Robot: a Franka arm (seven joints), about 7 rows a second.
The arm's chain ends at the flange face. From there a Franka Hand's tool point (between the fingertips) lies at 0.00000 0.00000 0.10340 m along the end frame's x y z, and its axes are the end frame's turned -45 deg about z.
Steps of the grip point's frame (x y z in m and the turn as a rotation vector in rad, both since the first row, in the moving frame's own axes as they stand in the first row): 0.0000, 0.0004, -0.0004, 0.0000, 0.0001, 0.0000; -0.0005, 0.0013, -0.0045, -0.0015, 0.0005, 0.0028; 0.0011, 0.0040, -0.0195, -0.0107, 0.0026, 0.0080; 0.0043, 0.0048, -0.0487, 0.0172, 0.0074, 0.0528; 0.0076, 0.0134, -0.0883, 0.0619, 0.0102, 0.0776; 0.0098, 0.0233, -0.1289, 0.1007, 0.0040, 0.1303; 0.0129, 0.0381, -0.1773, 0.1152, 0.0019, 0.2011; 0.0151, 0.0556, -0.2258, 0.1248, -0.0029, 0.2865
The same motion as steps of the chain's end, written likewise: 0.0003, 0.0003, -0.0004, 0.0001, 0.0001, 0.0000; 0.0004, 0.0012, -0.0045, -0.0007, 0.0014, 0.0028; 0.0026, 0.0015, -0.0195, -0.0057, 0.0094, 0.0080; 0.0071, 0.0022, -0.0487, 0.0174, -0.0069, 0.0528; 0.0184, 0.0095, -0.0881, 0.0510, -0.0366, 0.0776; 0.0299, 0.0176, -0.1284, 0.0740, -0.0684, 0.1303; 0.0434, 0.0271, -0.1766, 0.0828, -0.0801, 0.2011; 0.0579, 0.0387, -0.2250, 0.0862, -0.0903, 0.2865
